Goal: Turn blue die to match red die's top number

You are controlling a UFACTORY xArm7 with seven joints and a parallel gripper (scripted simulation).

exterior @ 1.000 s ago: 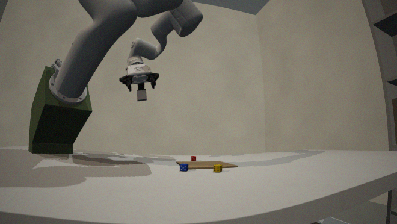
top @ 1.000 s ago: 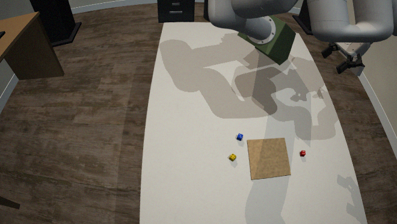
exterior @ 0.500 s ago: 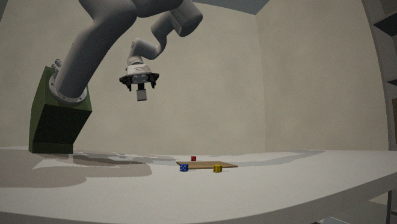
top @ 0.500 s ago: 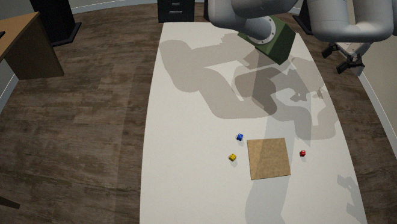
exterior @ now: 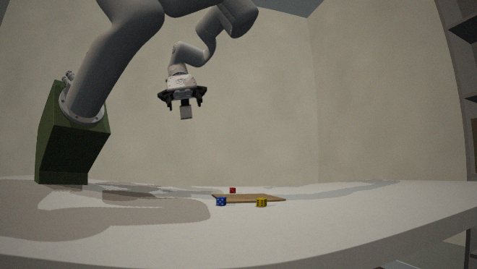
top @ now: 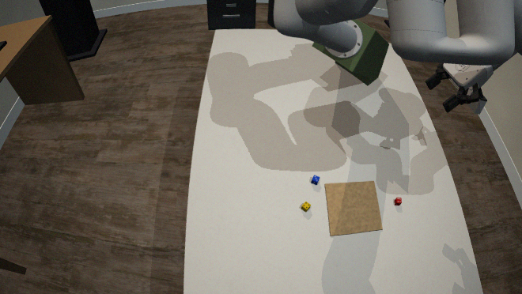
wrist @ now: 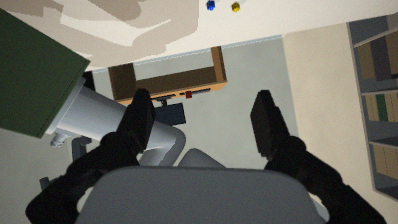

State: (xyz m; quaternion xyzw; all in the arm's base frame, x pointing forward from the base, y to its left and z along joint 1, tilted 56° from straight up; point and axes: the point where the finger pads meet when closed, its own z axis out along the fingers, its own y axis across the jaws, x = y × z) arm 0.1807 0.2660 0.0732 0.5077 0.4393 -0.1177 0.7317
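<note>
My gripper is now 10 cm short of the yellow die, 32 cm to the left of it and 26 cm above it. The rest, counted from my hand: mat: 12 cm ahead, 20 cm to the right, 26 cm below; blue die: 3 cm ahead, 28 cm to the right, 26 cm below; red die: 14 cm ahead, 7 cm to the right, 26 cm below.
</note>
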